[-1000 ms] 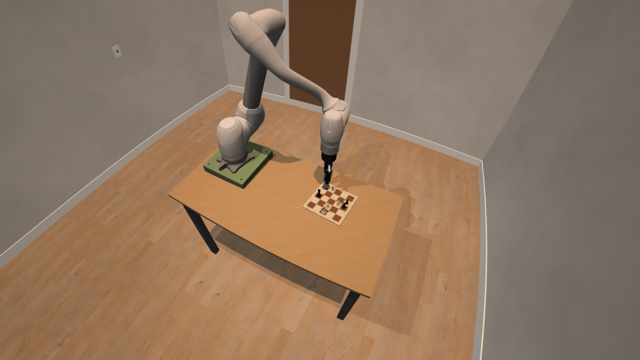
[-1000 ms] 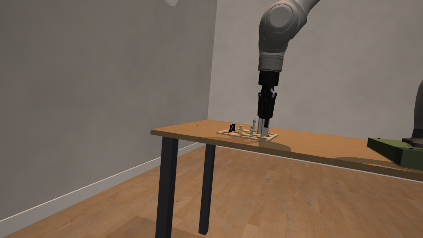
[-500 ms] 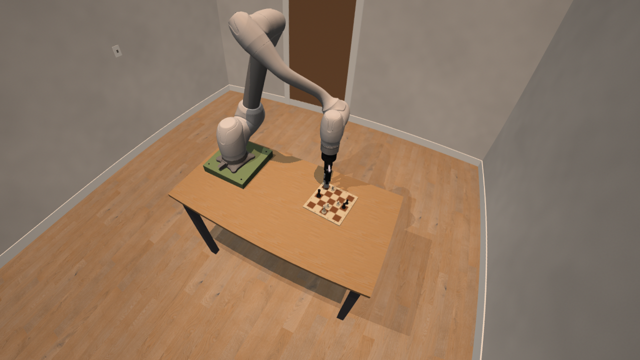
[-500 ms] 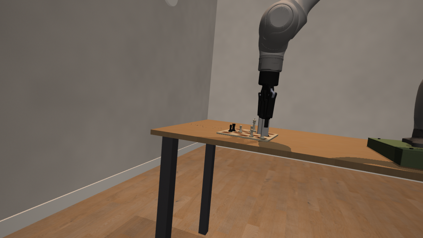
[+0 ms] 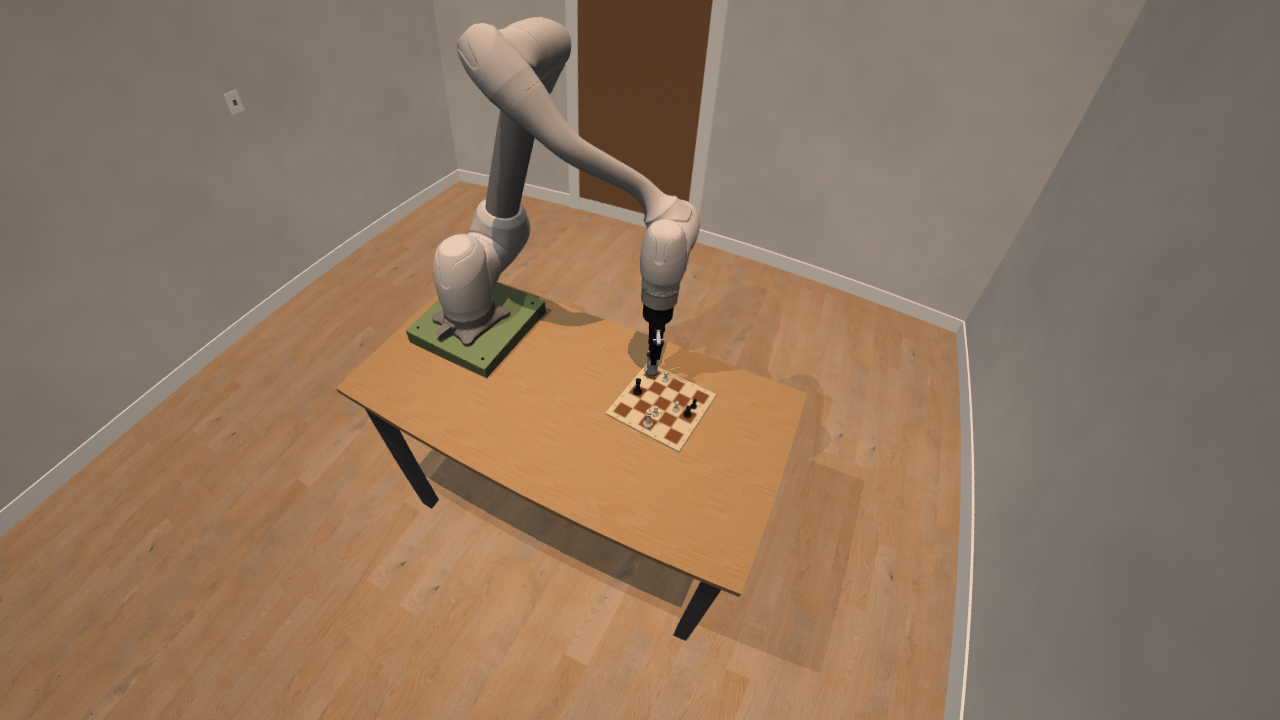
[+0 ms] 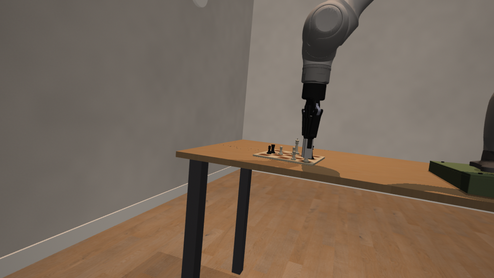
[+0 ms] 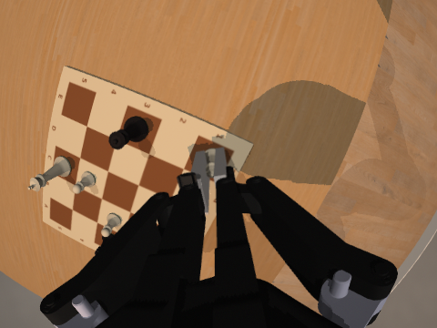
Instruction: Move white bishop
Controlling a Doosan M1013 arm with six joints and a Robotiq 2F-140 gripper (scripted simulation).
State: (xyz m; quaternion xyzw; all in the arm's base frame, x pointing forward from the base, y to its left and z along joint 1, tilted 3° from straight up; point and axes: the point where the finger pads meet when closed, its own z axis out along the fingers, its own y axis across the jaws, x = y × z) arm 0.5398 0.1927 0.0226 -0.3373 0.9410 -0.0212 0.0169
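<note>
The black piece is 8 cm to the right of my hand, 2 cm below it and 1 cm ahead of it. The rest, counted from my hand: chessboard (9 cm ahead, 7 cm to the right, 5 cm below); then tall white piece (15 cm to the right, 9 cm ahead, 2 cm below).
</note>
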